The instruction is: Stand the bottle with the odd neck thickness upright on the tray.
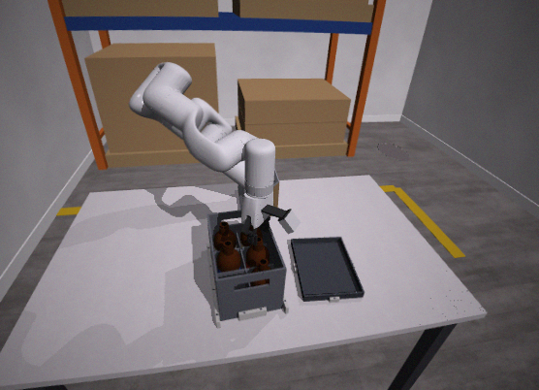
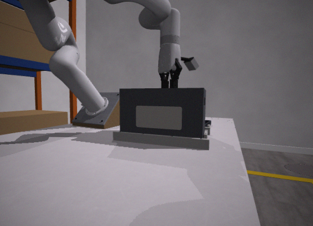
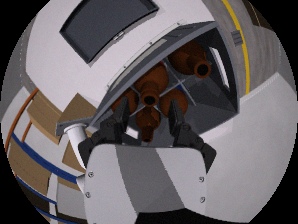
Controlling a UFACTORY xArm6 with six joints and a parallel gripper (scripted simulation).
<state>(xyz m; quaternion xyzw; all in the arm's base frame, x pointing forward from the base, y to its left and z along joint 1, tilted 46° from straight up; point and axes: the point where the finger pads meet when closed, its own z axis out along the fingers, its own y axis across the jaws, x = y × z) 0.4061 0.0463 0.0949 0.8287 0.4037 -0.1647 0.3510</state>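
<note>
The dark grey crate is 10 mm ahead of my hand, 50 mm to the right of it and 110 mm below it. Also, from my hand: glass bottle 90 mm behind, 10 mm to the right, 100 mm below; then dark tray 10 mm behind, 230 mm to the left, 180 mm below.
</note>
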